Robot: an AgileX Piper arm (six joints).
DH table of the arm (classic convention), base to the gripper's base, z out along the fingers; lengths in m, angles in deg. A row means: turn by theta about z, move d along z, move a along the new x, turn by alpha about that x. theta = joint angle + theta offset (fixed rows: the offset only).
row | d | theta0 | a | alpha
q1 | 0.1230 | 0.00 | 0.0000 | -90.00
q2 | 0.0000 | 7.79 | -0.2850 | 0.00
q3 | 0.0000 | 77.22 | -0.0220 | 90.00
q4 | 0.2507 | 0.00 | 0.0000 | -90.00
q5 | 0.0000 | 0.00 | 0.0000 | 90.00
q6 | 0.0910 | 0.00 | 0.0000 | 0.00
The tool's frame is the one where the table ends.
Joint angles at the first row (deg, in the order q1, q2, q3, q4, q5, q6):
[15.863 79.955 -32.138 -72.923 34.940 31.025]
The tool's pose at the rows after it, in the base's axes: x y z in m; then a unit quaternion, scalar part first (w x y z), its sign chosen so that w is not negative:
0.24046 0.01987 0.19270 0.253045 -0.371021 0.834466 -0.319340
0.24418 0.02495 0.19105 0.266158 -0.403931 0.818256 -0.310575
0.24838 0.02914 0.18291 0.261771 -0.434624 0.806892 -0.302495
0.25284 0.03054 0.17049 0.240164 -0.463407 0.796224 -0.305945
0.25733 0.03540 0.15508 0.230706 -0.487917 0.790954 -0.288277
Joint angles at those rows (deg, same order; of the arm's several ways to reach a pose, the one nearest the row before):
[15.863 79.957 -32.138 -76.507 31.789 31.027]
[15.863 80.530 -32.137 -79.766 28.510 31.025]
[15.863 82.574 -32.138 -82.456 26.223 31.027]
[15.862 85.740 -32.151 -85.426 25.974 31.027]
[15.863 89.318 -32.151 -89.308 23.502 33.687]

